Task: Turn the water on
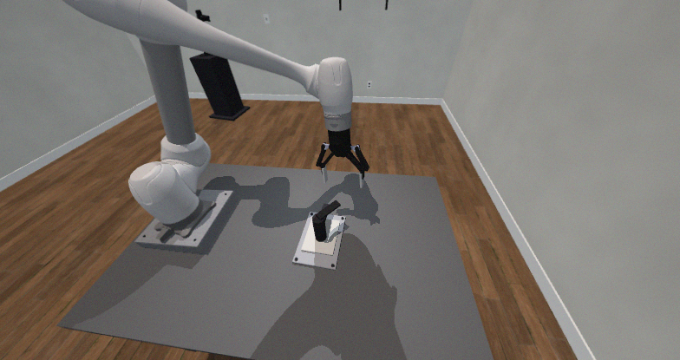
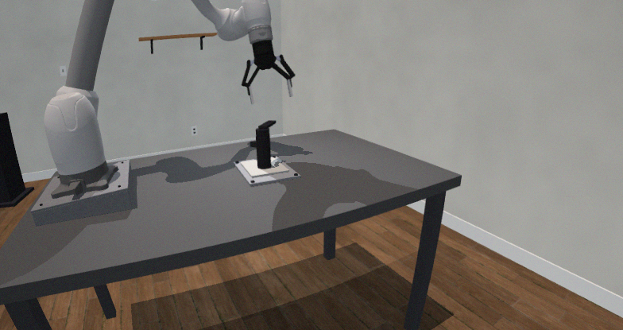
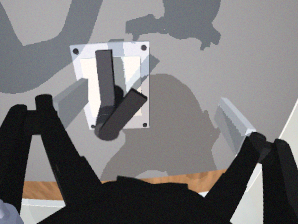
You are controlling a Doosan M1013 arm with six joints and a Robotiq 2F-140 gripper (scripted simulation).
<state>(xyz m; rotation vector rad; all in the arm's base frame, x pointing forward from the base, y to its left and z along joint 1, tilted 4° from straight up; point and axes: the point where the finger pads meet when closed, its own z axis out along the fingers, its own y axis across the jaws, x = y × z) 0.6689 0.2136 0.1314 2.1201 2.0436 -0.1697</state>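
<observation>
Now: the tap lever 8 cm to the right of my hand, 8 cm below it and 4 cm behind it. Round my hand: black tap 14 cm below, 11 cm to the right, 5 cm behind.
</observation>
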